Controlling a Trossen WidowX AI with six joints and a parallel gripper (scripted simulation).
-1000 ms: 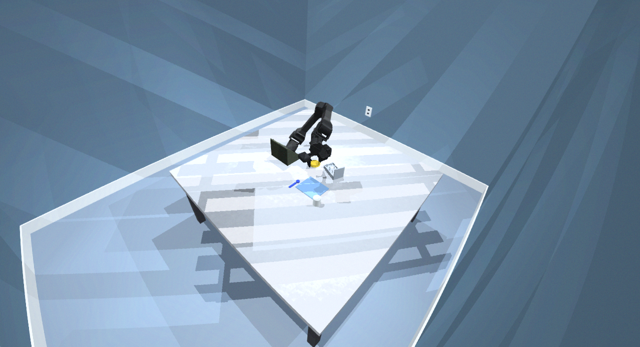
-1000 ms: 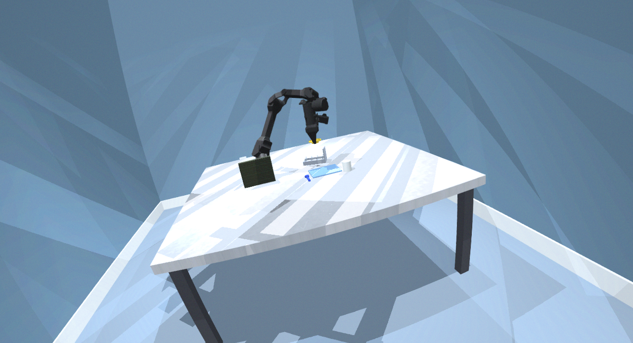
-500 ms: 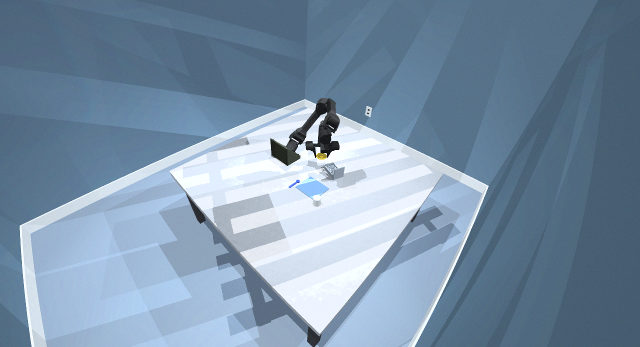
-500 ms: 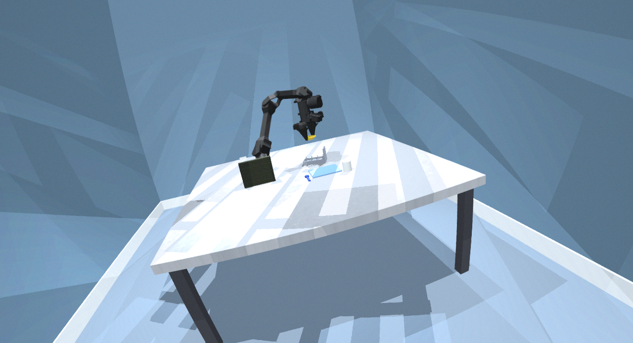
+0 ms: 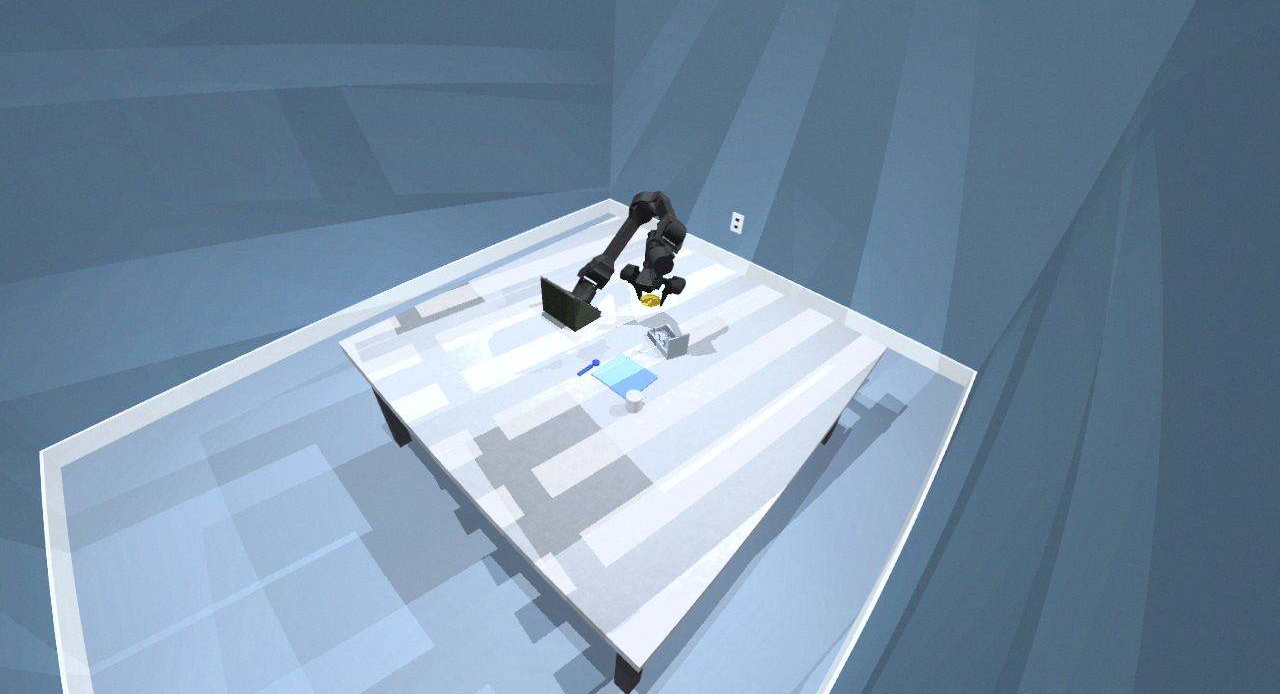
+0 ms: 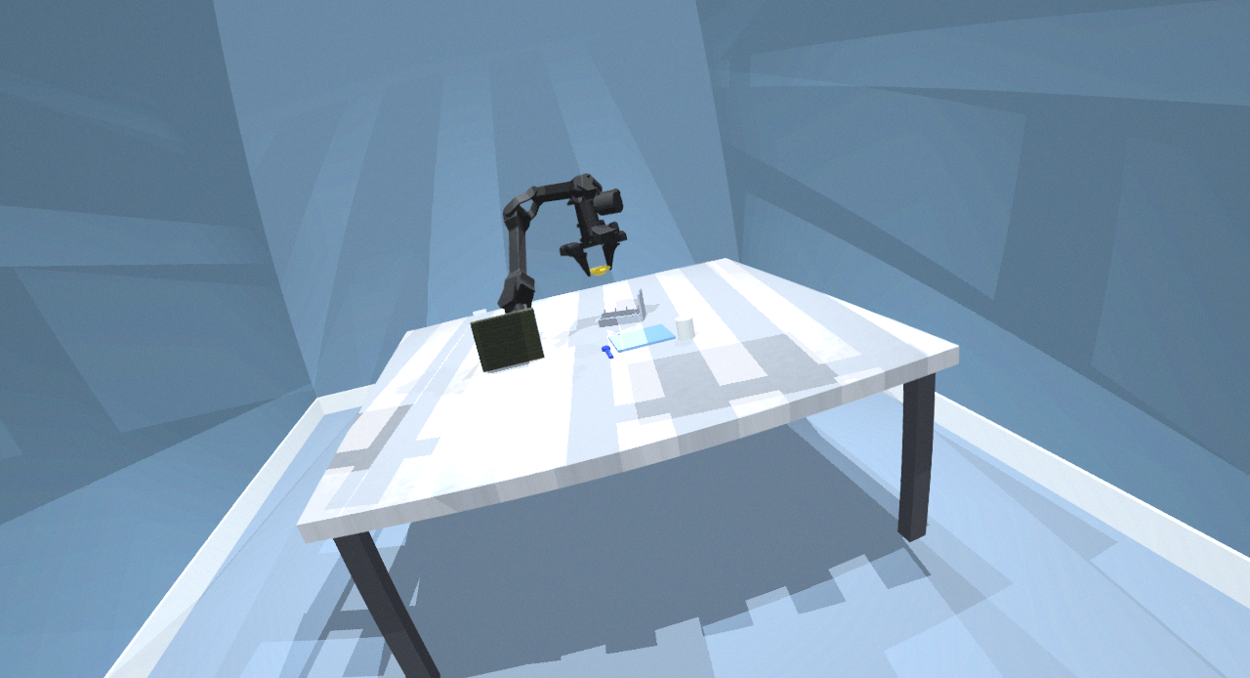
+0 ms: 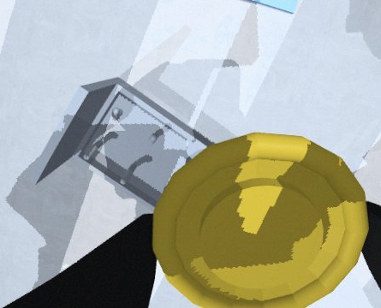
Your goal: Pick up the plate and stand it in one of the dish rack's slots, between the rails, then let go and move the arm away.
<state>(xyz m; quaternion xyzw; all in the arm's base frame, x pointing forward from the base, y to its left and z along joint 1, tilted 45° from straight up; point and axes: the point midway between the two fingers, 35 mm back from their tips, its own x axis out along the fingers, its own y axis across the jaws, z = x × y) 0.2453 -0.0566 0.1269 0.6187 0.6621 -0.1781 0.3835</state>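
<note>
Right now the grey dish rack is 14 cm below my gripper tip, 5 cm ahead of it and 4 cm to the left of it. From my gripper tip the other things lie so: light blue mat 16 cm to the right, 16 cm below, 4 cm ahead; yellow plate 1 cm above; blue spoon 20 cm to the right, 16 cm below, 6 cm behind.
</note>
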